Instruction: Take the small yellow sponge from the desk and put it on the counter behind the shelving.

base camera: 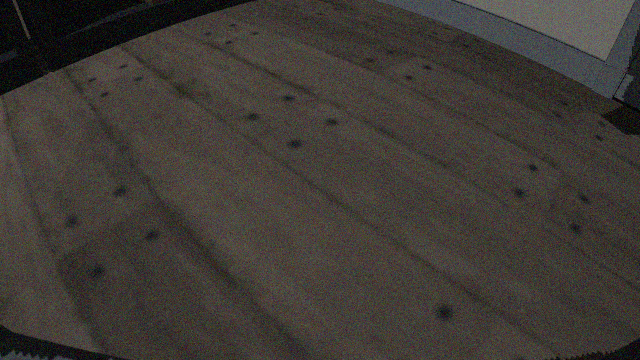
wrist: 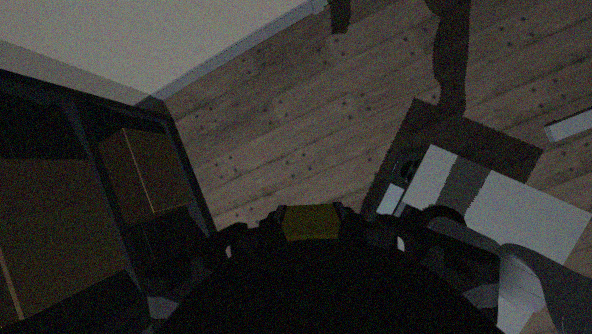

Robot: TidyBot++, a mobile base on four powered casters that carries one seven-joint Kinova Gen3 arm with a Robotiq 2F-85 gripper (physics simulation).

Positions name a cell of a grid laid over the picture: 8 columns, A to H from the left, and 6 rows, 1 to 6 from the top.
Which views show my gripper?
The wrist view only.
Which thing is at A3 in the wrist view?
A dark shelving.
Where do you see a dark shelving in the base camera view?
At A1
